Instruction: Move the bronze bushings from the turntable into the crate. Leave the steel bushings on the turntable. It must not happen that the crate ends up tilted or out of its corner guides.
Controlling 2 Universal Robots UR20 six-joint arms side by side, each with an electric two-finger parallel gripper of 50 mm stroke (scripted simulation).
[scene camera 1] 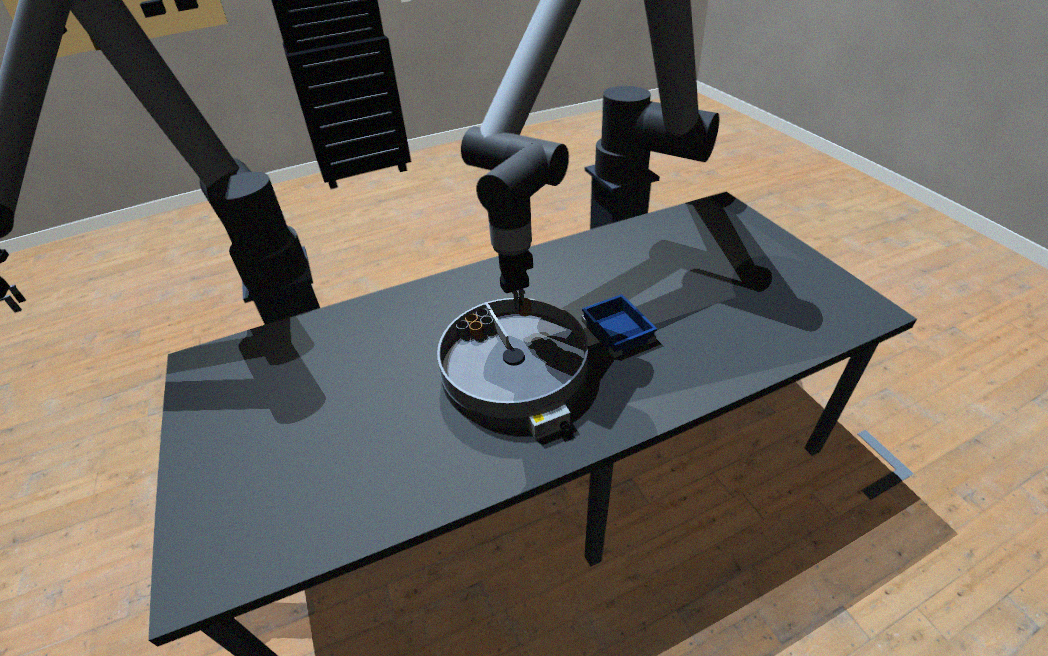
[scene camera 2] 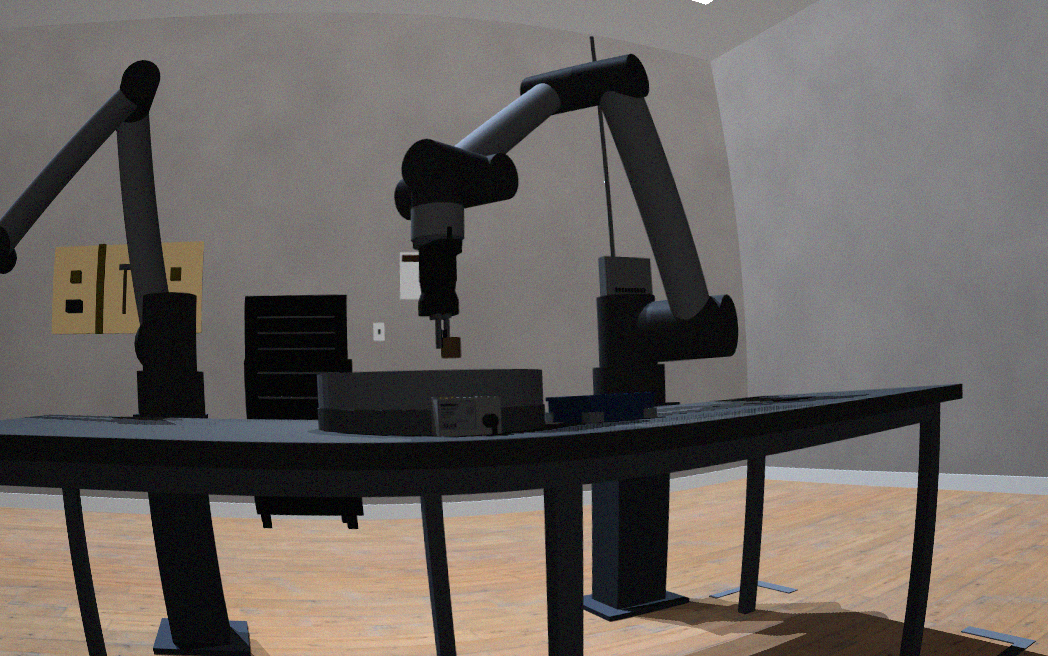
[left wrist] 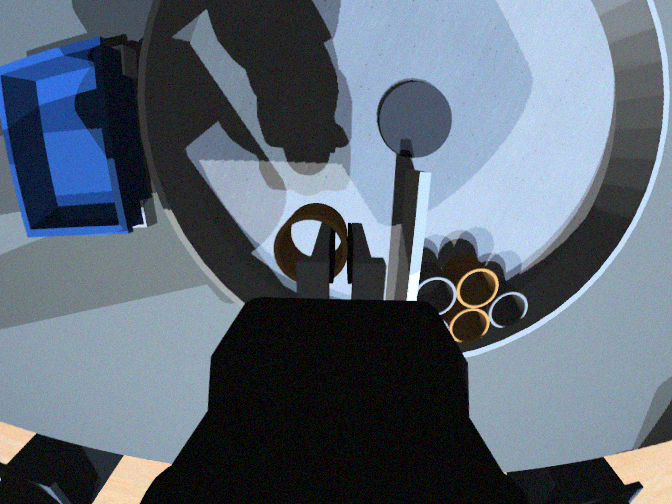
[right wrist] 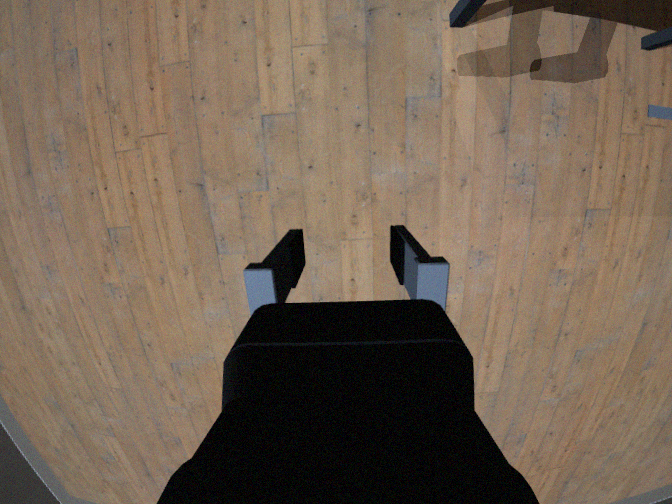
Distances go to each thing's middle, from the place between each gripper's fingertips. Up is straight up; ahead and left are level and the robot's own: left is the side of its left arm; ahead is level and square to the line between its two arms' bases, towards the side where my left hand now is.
Right now my left hand [scene camera 2: 443,348] is 29 cm to the right of the blue crate [scene camera 1: 622,321], 14 cm above it and 8 cm short of it.
